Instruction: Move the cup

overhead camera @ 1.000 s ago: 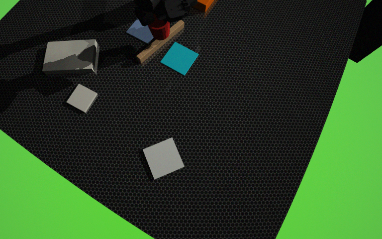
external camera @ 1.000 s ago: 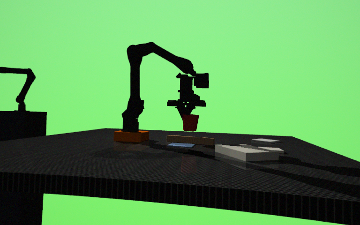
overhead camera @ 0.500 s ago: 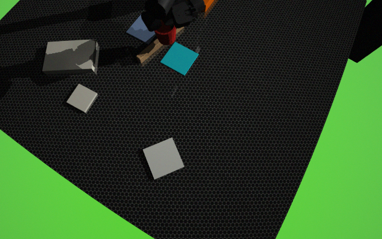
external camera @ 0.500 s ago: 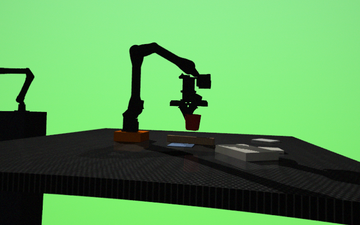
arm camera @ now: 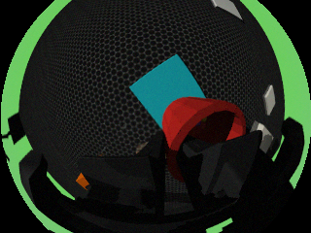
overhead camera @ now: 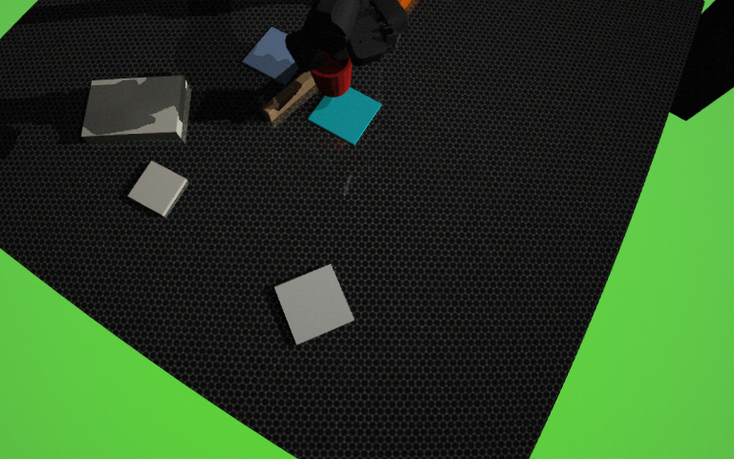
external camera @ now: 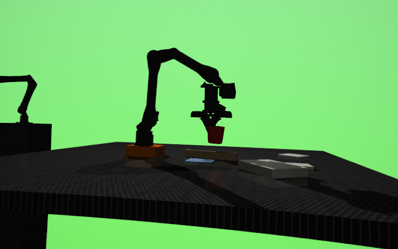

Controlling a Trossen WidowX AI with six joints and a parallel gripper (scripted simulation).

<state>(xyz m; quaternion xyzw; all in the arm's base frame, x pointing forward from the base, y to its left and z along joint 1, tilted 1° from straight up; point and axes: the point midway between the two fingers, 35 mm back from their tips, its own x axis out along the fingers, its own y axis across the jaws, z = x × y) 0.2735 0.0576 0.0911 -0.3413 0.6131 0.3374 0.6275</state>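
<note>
Right now the teal pad is 100 mm below my gripper tip, 30 mm ahead of it and 10 mm to the left of it. The rest, counted from my gripper tip: pale blue pad 170 mm to the right, 100 mm below, 20 mm behind; then wooden bar 90 mm below, 80 mm to the right, 10 mm ahead; then red cup 30 mm ahead, 20 mm to the right.
</note>
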